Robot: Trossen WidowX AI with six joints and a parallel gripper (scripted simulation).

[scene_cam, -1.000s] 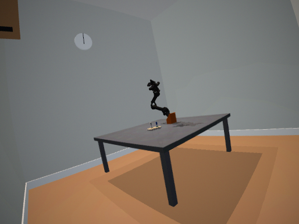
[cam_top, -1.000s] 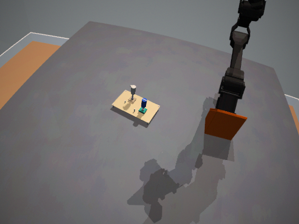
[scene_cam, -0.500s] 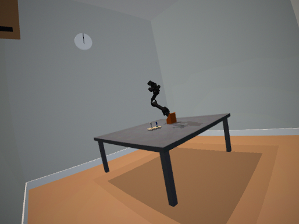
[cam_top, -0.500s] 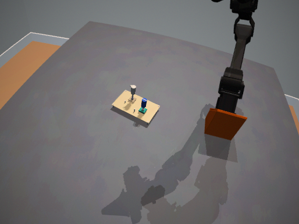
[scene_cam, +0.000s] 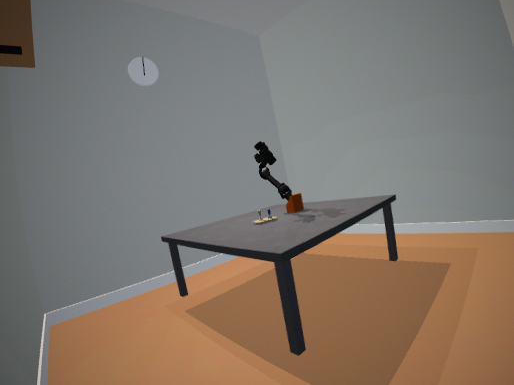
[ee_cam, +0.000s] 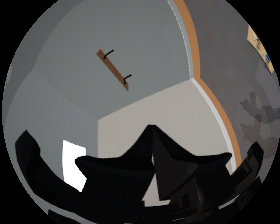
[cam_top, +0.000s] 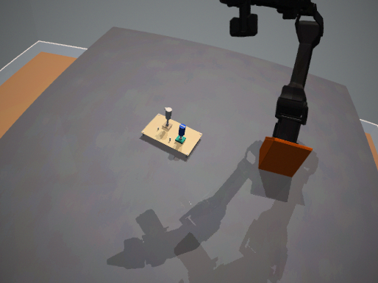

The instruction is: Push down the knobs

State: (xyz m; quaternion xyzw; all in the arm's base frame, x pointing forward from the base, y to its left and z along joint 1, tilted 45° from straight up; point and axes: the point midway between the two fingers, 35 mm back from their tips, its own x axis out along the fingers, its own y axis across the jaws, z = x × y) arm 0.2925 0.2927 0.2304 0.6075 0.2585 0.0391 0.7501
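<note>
Right now my gripper tip is 5 cm to the left of the blue knob and 42 cm above it. Also, from my gripper tip: grey knob (5 cm ahead, 9 cm to the right, 41 cm below).
</note>
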